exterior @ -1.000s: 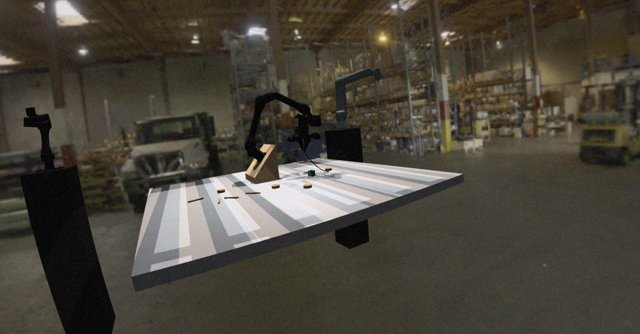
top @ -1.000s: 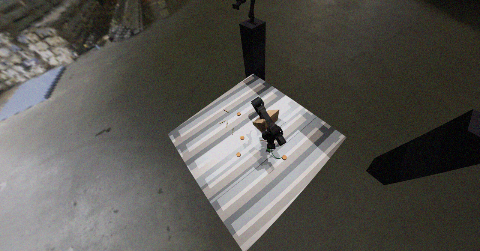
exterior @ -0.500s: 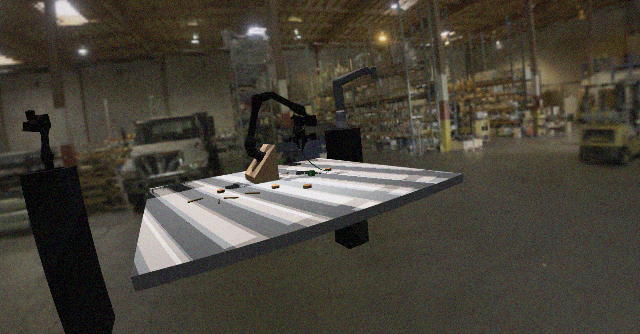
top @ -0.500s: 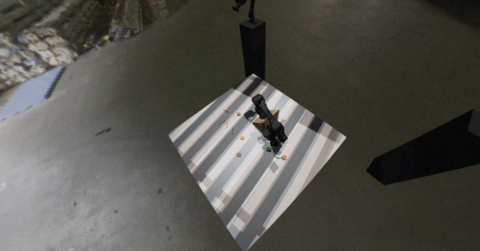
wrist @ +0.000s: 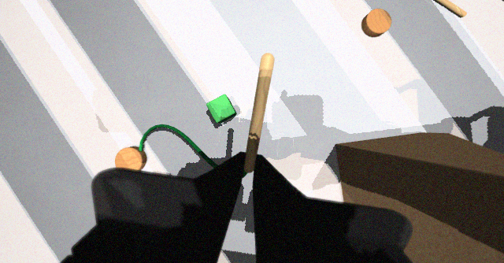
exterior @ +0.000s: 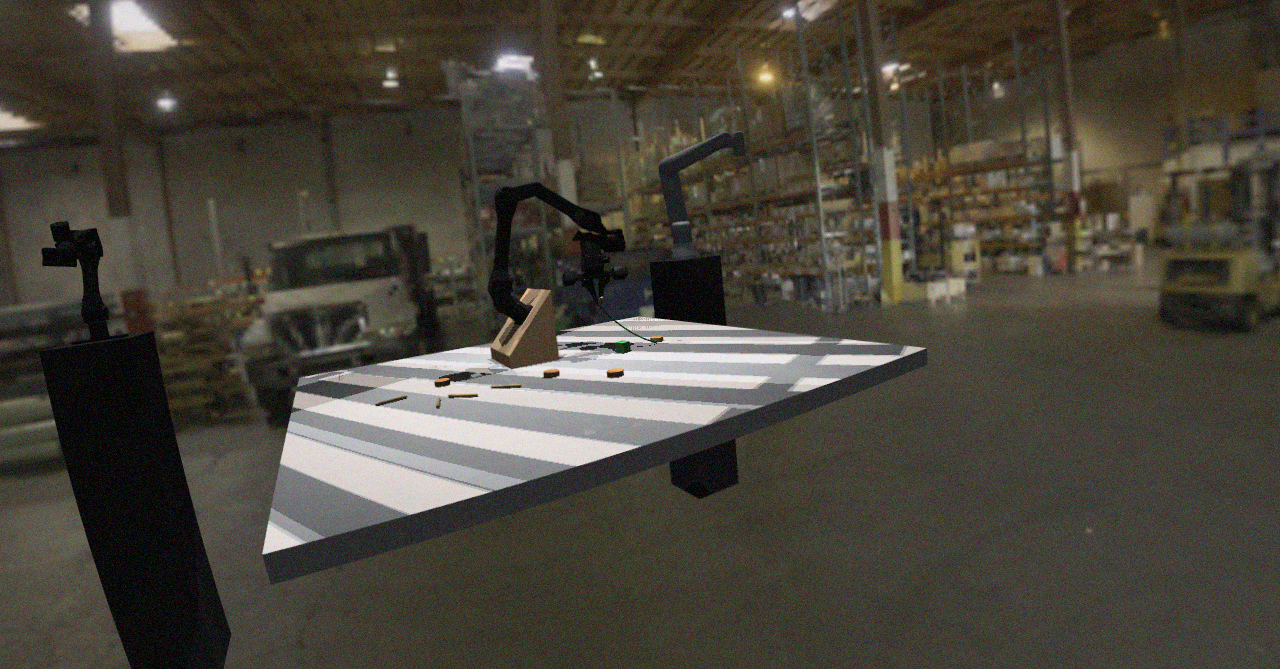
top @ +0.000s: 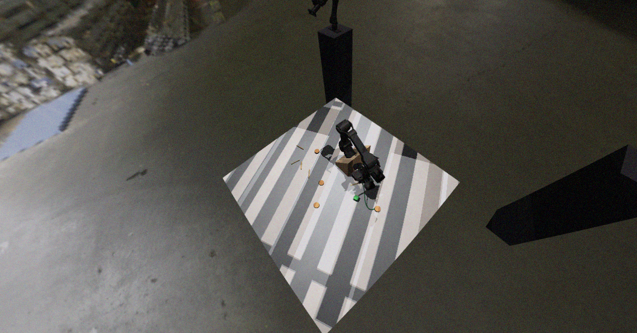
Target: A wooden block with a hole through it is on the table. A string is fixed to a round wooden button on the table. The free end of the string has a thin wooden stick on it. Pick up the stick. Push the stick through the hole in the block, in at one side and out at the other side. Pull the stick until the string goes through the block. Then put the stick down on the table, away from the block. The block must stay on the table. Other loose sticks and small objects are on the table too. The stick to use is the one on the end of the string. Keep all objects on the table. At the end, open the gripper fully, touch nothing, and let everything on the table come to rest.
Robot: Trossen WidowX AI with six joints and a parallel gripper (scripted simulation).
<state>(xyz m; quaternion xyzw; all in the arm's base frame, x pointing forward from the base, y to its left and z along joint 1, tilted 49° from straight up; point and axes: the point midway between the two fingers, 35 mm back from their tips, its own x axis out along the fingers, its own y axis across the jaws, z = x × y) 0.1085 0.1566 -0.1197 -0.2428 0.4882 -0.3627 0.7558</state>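
The green cube lies 5 cm ahead of my gripper tip, 3 cm to the left of it and 13 cm below it. From my gripper tip the other things lie so: thin wooden stick (1 cm ahead, 1 cm above); then round wooden button (18 cm to the left, 13 cm below).
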